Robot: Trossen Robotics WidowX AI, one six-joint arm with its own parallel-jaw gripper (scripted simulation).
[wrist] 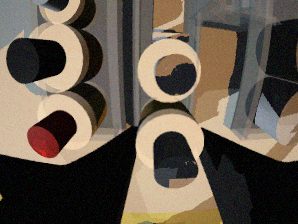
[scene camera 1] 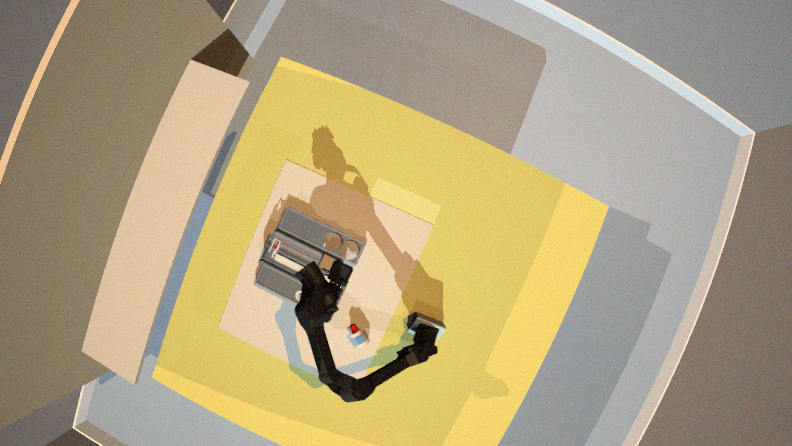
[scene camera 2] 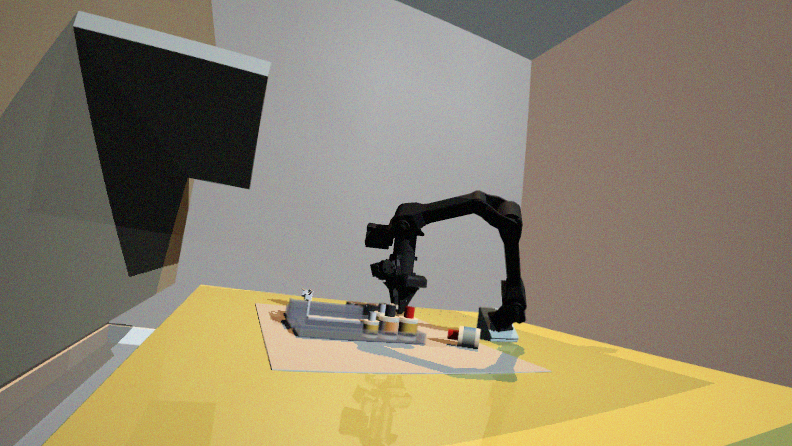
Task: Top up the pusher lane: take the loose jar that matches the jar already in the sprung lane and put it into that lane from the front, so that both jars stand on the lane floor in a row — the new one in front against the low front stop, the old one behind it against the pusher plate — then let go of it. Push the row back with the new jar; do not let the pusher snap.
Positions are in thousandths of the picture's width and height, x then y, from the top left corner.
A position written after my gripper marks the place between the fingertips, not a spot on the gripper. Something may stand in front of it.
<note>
I see my gripper (scene camera 2: 502,698), a grey lane rack (scene camera 1: 383,571) and a shelf (scene camera 1: 247,279).
My gripper shows as well in the wrist view (wrist: 559,592).
</note>
